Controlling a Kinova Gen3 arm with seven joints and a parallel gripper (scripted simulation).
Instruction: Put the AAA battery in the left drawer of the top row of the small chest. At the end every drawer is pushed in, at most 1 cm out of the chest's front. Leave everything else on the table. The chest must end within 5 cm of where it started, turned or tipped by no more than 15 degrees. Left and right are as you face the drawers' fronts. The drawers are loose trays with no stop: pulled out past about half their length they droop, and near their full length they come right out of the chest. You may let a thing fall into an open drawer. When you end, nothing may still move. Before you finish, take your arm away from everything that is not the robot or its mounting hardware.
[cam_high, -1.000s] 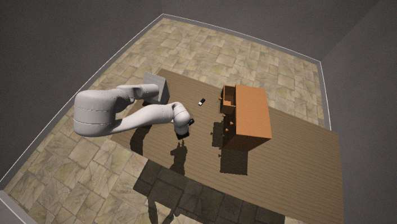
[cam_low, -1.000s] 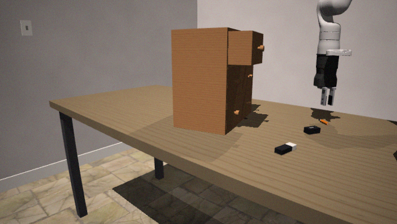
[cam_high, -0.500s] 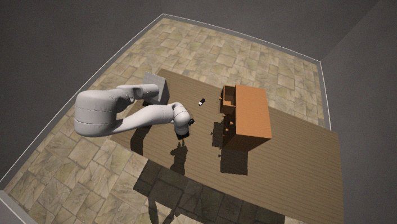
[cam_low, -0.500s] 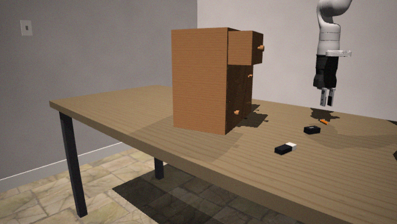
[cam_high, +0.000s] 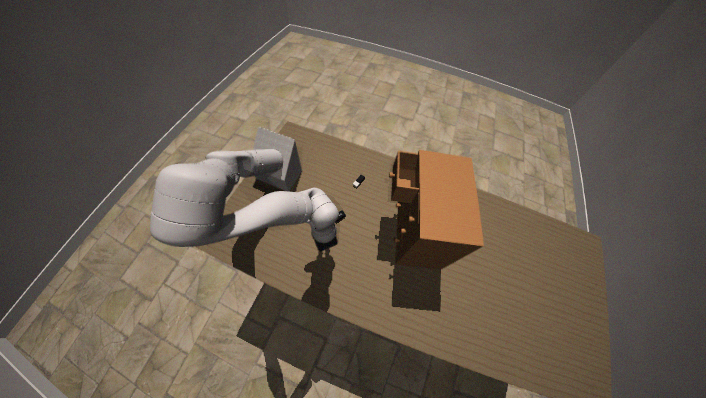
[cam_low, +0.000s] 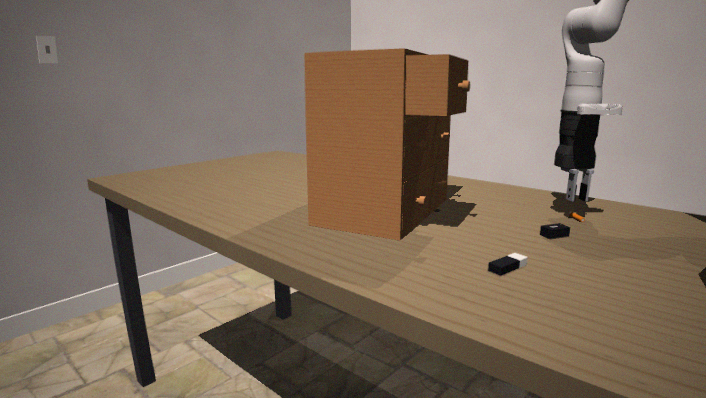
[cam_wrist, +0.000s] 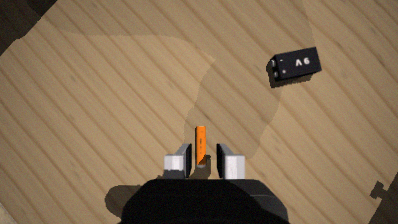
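Now: hand 50 mm above the AAA battery. Also, from my hand: black-and-white block: 330 mm to the left, 50 mm below, 20 mm ahead; then small dark block: 130 mm to the left, 50 mm below.
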